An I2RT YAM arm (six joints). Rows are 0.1 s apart.
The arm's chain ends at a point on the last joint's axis. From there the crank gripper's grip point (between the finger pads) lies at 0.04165 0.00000 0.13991 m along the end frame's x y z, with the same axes.
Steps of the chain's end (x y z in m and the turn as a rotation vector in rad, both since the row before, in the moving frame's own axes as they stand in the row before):
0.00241 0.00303 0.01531 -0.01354 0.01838 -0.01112
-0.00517 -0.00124 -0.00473 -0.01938 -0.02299 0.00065
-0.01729 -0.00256 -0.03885 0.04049 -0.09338 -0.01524
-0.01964 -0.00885 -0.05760 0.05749 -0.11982 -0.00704
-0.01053 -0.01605 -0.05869 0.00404 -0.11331 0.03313
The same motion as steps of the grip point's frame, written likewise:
0.00498 0.00444 0.01451 -0.01354 0.01838 -0.01112
-0.00840 0.00151 -0.00384 -0.01938 -0.02299 0.00065
-0.03056 -0.00883 -0.03570 0.04049 -0.09338 -0.01524
-0.03668 -0.01725 -0.05387 0.05749 -0.11982 -0.00704
-0.02663 -0.01551 -0.05488 0.00404 -0.11331 0.03313

